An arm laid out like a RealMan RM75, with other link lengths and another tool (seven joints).
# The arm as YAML. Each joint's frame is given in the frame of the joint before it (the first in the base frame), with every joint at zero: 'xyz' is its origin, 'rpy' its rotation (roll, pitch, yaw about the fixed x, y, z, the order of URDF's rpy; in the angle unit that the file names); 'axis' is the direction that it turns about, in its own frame. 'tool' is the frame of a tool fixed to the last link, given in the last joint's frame.
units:
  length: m
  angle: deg
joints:
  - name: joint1
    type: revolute
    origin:
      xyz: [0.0, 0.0, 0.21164]
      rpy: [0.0, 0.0, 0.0]
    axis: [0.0, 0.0, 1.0]
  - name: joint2
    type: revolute
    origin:
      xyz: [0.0, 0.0, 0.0]
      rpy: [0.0, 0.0, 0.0]
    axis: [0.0, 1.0, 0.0]
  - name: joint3
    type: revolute
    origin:
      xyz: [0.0, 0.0, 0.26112]
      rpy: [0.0, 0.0, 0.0]
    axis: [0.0, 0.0, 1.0]
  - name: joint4
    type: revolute
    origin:
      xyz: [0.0, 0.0, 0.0]
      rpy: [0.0, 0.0, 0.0]
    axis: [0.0, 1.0, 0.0]
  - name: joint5
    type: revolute
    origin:
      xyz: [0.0, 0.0, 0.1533]
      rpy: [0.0, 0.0, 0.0]
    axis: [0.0, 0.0, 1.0]
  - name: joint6
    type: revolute
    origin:
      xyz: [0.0, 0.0, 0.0]
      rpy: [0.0, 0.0, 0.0]
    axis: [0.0, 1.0, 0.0]
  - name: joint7
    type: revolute
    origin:
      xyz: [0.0, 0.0, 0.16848]
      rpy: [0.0, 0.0, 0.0]
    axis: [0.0, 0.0, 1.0]
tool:
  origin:
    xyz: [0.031, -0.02, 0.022]
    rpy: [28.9, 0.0, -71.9]
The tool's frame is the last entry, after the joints.
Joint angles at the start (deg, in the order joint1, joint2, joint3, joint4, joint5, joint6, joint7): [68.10, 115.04, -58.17, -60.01, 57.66, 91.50, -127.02]
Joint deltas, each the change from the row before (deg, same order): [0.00, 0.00, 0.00, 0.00, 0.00, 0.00, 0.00]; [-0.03, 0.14, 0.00, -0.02, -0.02, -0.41, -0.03]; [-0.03, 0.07, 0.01, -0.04, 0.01, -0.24, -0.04]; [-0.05, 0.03, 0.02, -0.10, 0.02, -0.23, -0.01]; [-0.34, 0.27, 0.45, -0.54, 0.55, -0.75, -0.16]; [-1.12, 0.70, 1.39, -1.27, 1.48, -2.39, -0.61]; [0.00, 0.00, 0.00, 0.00, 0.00, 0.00, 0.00]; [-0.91, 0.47, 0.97, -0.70, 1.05, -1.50, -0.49]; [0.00, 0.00, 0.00, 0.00, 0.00, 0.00, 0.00]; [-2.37, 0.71, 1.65, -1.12, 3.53, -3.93, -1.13]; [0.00, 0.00, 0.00, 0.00, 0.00, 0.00, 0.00]
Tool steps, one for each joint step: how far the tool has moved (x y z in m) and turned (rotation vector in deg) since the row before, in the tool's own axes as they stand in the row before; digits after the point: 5 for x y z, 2 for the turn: [0.00000, 0.00000, 0.00000, 0.00, 0.00, 0.00]; [0.00077, 0.00030, 0.00046, -0.03, 0.30, -0.16]; [0.00056, 0.00009, 0.00014, -0.02, 0.19, -0.14]; [0.00073, 0.00000, -0.00027, -0.05, 0.23, -0.16]; [0.00301, -0.00150, -0.00048, 0.45, 1.27, -0.73]; [0.00830, -0.00271, -0.00364, 0.99, 3.96, -1.90]; [0.00000, 0.00000, 0.00000, 0.00, 0.00, 0.00]; [0.00439, -0.00100, -0.00329, 0.64, 2.71, -1.01]; [0.00000, 0.00000, 0.00000, 0.00, 0.00, 0.00]; [0.01029, -0.00210, -0.01037, 1.59, 6.74, -2.06]; [0.00000, 0.00000, 0.00000, 0.00, 0.00, 0.00]
